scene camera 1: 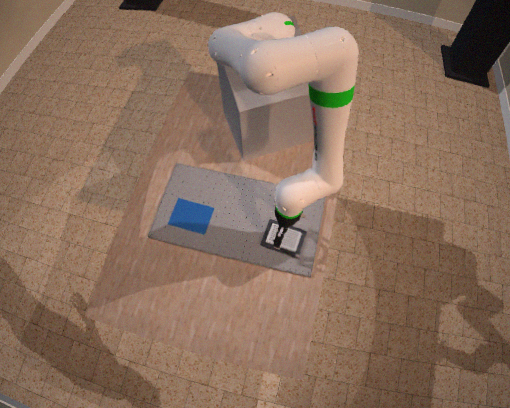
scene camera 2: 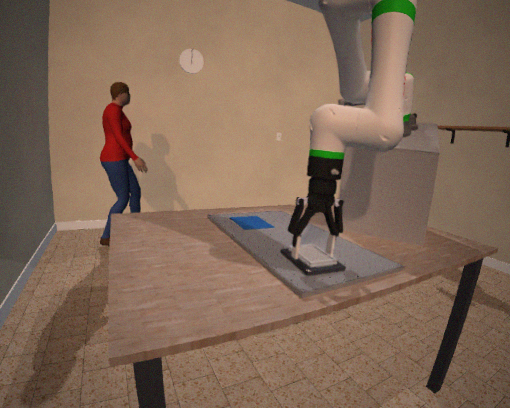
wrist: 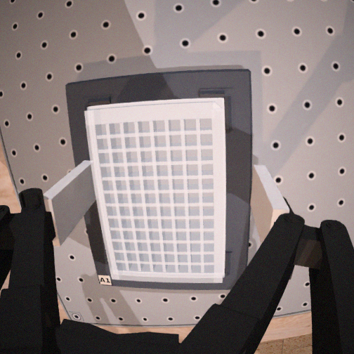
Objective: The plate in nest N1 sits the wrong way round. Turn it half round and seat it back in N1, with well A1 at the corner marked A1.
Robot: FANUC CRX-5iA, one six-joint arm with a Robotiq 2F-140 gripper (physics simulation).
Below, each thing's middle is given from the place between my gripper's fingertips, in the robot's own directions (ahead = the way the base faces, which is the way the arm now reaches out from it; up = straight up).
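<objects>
White well plate [wrist: 158, 166]: my hand 10 mm to the right of it, 10 mm short of it, 10 mm below it. Flat blue rectangle [scene camera 1: 188, 215]: 400 mm to the right of my hand, 10 mm behind it, 10 mm below it.
</objects>
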